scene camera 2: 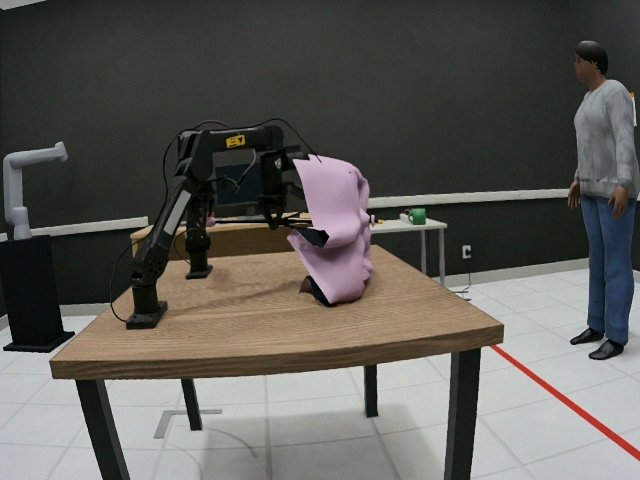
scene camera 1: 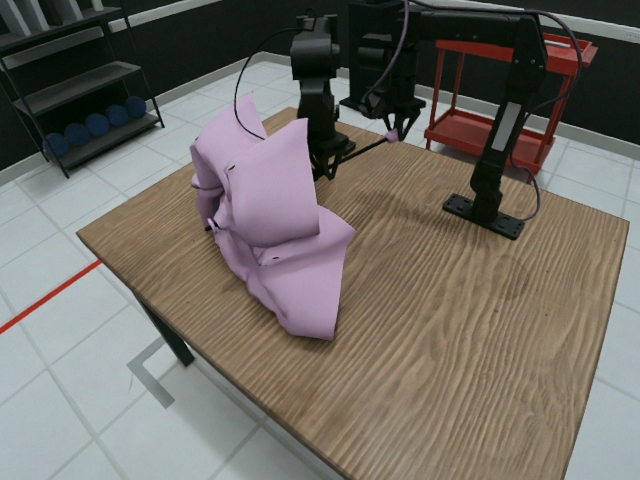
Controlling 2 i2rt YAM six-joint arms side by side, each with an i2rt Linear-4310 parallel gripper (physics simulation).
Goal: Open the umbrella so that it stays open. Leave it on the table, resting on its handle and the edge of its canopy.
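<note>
The pink umbrella's canopy [scene camera 1: 273, 201] [scene camera 2: 336, 206] is partly spread, folded and wrinkled, with its lower edge at the table. Its black shaft [scene camera 1: 364, 150] [scene camera 2: 238, 222] runs nearly level above the table to a small pink handle [scene camera 1: 392, 135] [scene camera 2: 210, 221]. My left gripper [scene camera 1: 395, 135] [scene camera 2: 209, 219] is shut on the handle. My right gripper [scene camera 1: 329, 169] [scene camera 2: 273, 223] is shut on the shaft close behind the canopy; whether it grips the runner there cannot be told. Thin dark ribs show beside it in scene camera 2. The canopy hides most of the ribs.
The wooden table [scene camera 1: 439, 351] [scene camera 2: 248, 335] carries both arms. The left arm's base [scene camera 1: 483, 217] stands at the right in scene camera 1. A red cart [scene camera 1: 560, 59] stands behind the table. A person [scene camera 2: 604, 139] stands at the right in scene camera 2.
</note>
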